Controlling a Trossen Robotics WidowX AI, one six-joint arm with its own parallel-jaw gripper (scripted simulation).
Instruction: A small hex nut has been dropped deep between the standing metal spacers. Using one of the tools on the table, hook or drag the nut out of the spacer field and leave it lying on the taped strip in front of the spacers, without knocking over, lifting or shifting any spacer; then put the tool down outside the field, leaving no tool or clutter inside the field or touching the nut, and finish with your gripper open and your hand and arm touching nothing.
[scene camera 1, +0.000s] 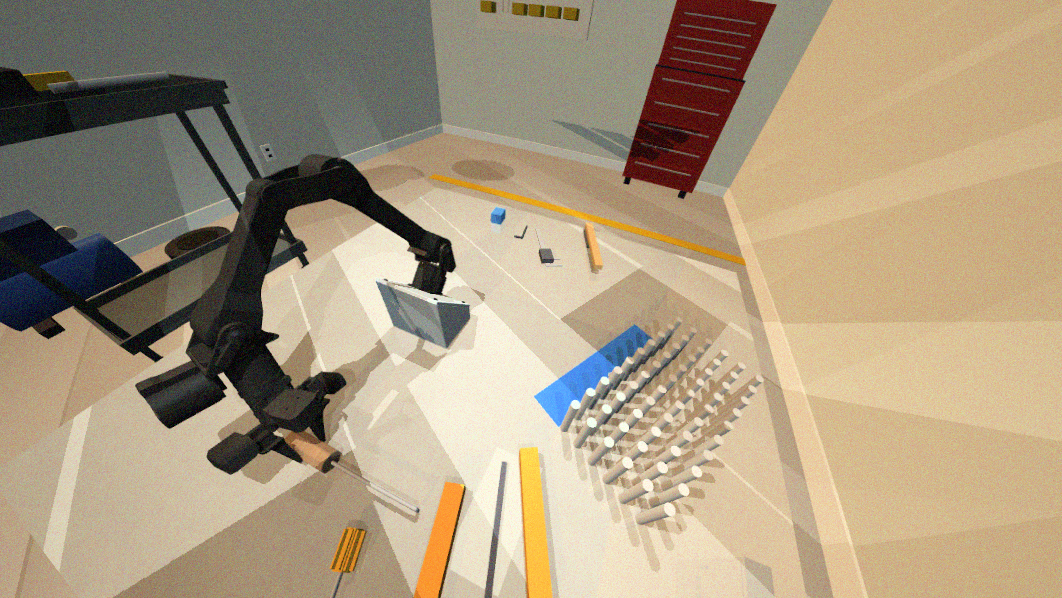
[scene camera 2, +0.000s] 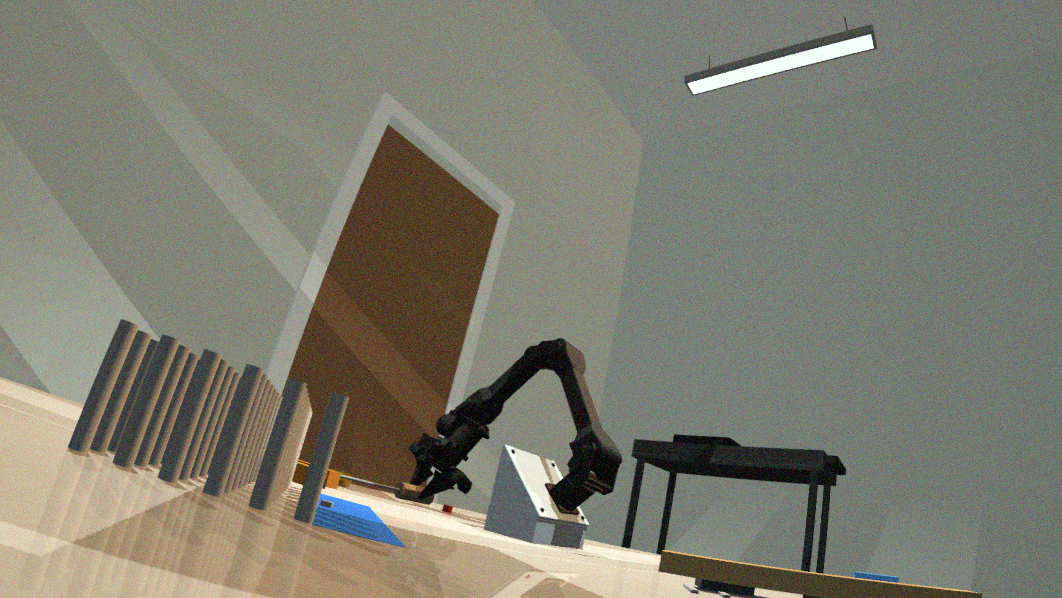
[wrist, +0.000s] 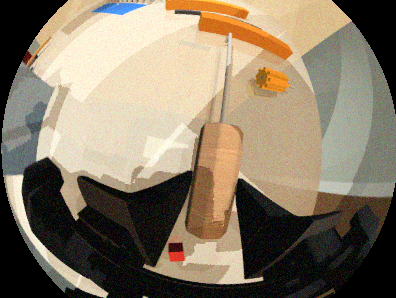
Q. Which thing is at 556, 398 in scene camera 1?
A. A blue taped strip.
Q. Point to the gripper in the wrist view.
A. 214, 179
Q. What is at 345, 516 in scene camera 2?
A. A blue taped strip.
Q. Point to the gripper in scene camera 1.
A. At 312, 451
